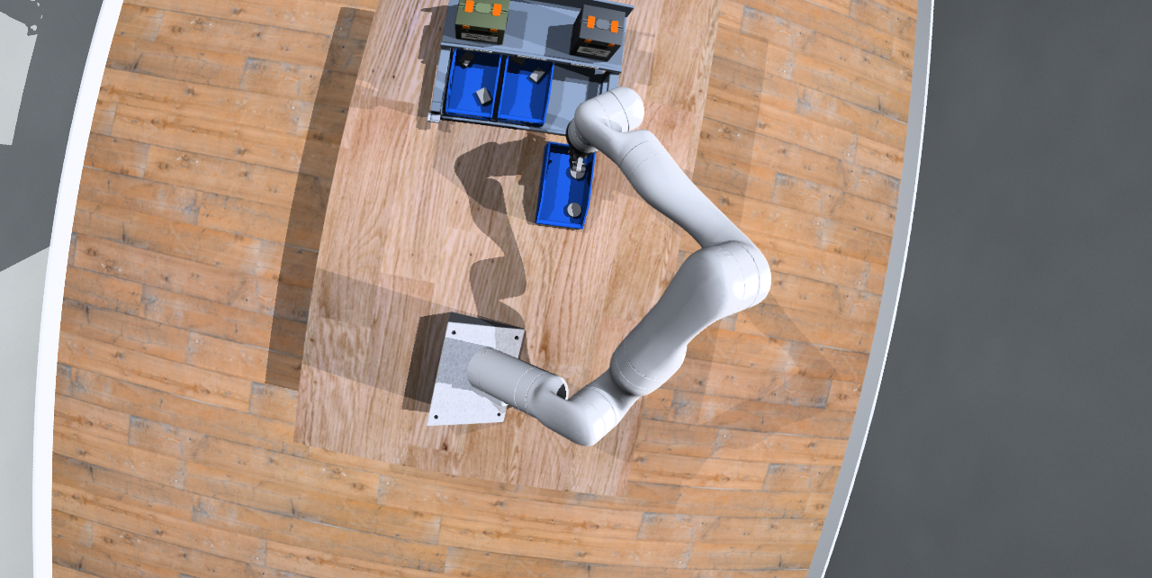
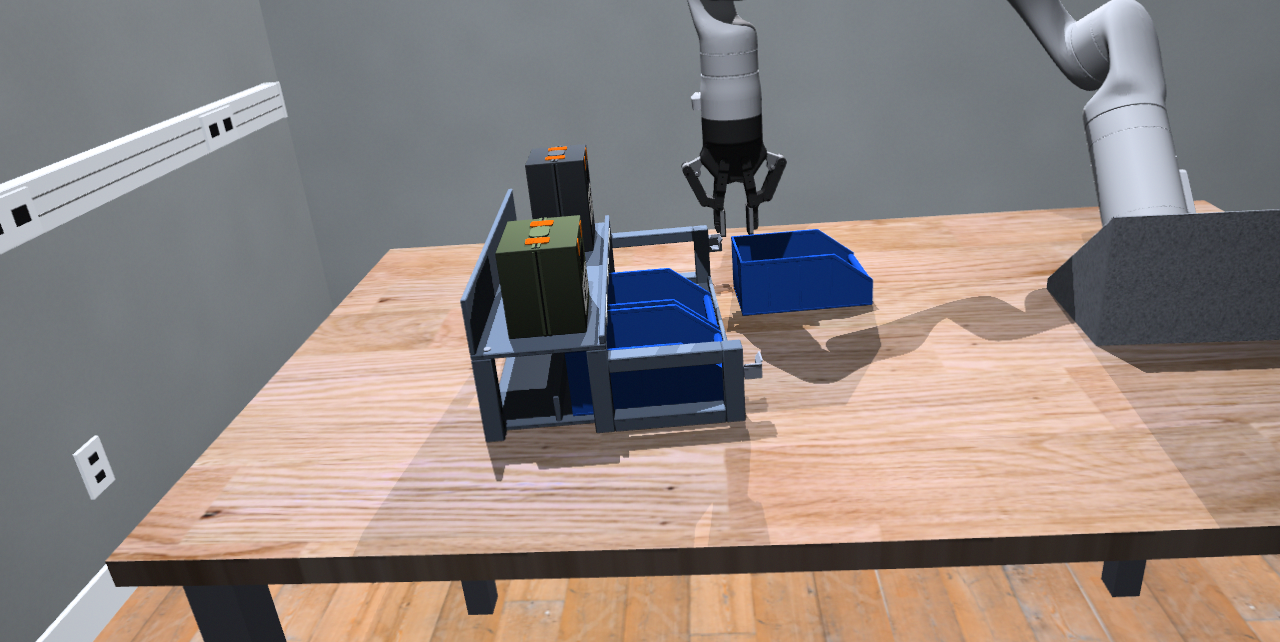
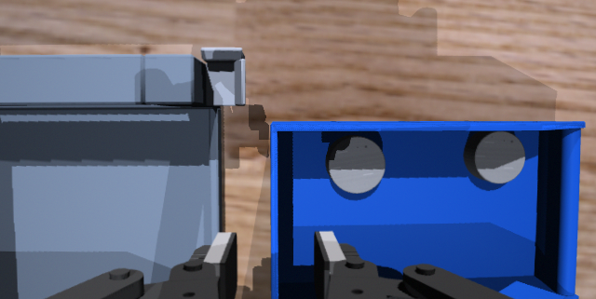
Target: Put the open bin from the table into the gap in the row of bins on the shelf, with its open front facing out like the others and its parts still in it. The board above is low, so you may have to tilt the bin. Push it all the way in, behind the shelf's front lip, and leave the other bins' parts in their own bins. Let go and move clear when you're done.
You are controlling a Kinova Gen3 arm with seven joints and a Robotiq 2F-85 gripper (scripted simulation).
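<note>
The round grey part is 50 mm behind my hand, 20 mm to the right of it and 100 mm below it. Also, from my hand: green box: 240 mm ahead, 210 mm to the left, 40 mm above; dark box: 220 mm ahead, 20 mm to the right, 50 mm above; shelf: 160 mm ahead, 100 mm to the left, 50 mm below.
</note>
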